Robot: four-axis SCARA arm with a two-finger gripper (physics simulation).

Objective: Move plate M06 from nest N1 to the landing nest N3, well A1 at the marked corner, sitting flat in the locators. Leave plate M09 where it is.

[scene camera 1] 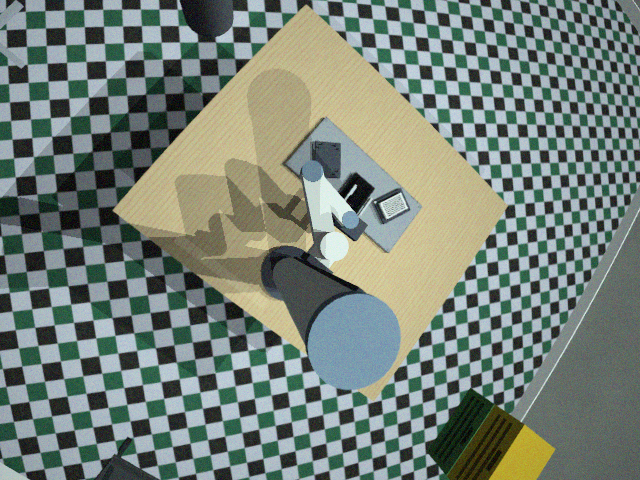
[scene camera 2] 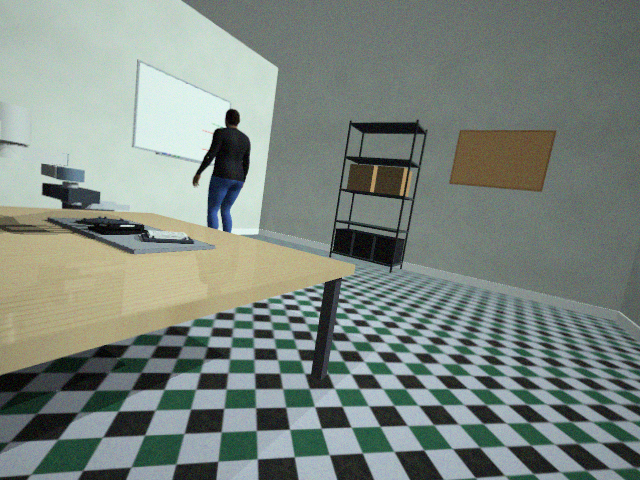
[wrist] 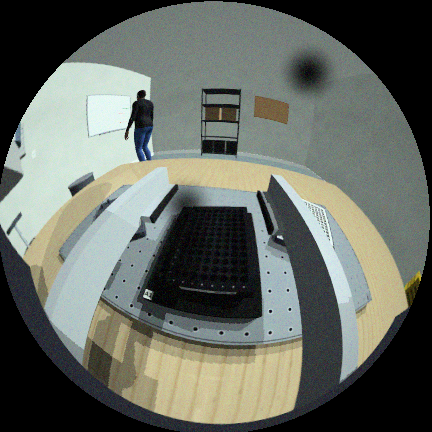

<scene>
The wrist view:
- my gripper: 216, 178
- black well plate: 213, 257
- dark nest: 251, 307
</scene>
